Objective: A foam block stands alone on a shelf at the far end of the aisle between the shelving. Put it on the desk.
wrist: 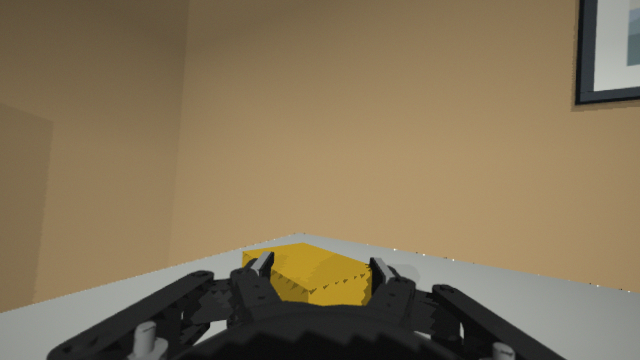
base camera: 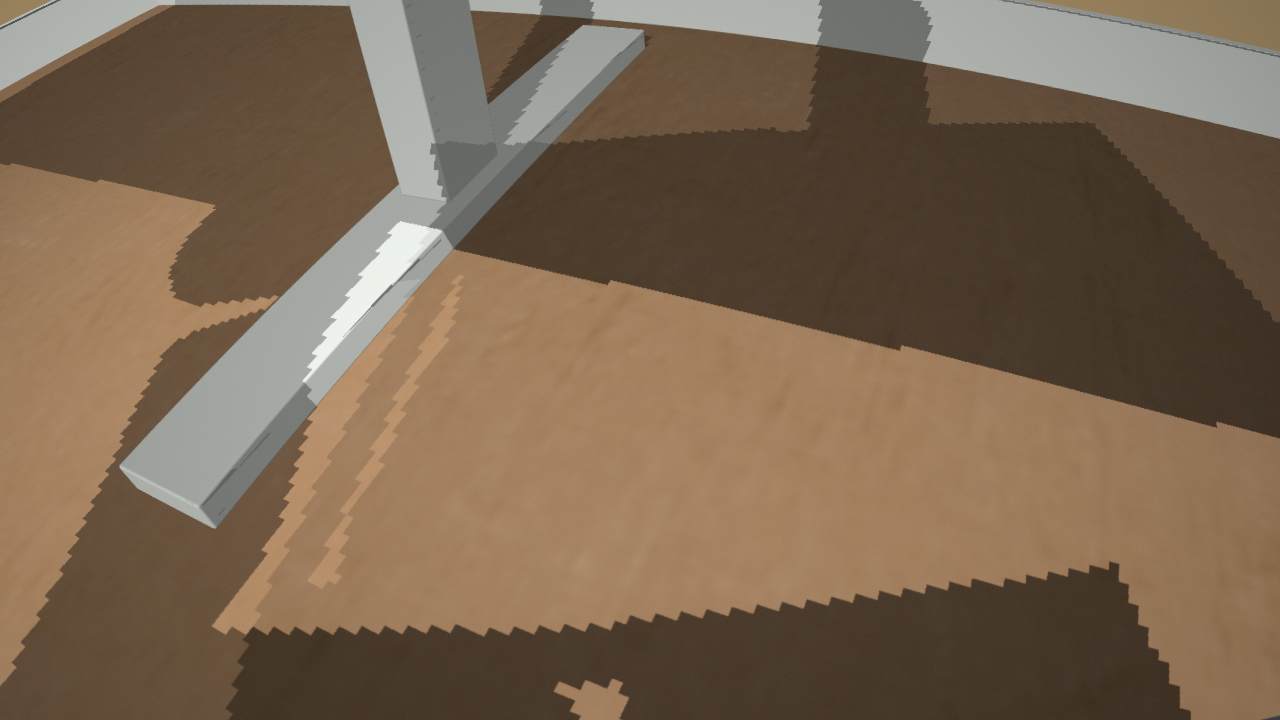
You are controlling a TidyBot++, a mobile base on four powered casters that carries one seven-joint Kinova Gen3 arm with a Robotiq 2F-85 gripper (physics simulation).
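Frame: origin at the arm's base, x ahead, y left, z up, level; centimetres.
Where they show: gripper, between the fingertips: [wrist: 321, 268].
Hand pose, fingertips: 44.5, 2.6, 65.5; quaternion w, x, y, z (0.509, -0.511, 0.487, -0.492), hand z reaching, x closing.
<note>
Each offset is from my fingertips to the top centre of the thing, as dx, dy, dz. "*": to the spot under its first point. Level surfaces: height alone.
The yellow foam block @(+1.1, +1.2, +0.5) [wrist: 312, 267] is between the two fingertips of my gripper [wrist: 321, 268], low in the middle of the wrist view. The gripper is shut on it. Behind and around the block the pale grey desk top @(dz -10.1) [wrist: 525, 300] shows, with its far corner just beyond the block. Whether the block's underside touches the desk top is hidden. In the base camera view a grey desk leg @(* +18.4, +12.1, -93.5) [base camera: 429, 98] rises from a long grey foot [base camera: 259, 358] on the floor.
A tan wall [wrist: 375, 125] stands behind the desk top, with a room corner at the left. A dark-framed picture [wrist: 586, 55] hangs at the upper right. In the base camera view a white skirting board [base camera: 1074, 62] runs behind the brown floor @(dz -105.1) [base camera: 716, 429], which has dark shadows across it.
</note>
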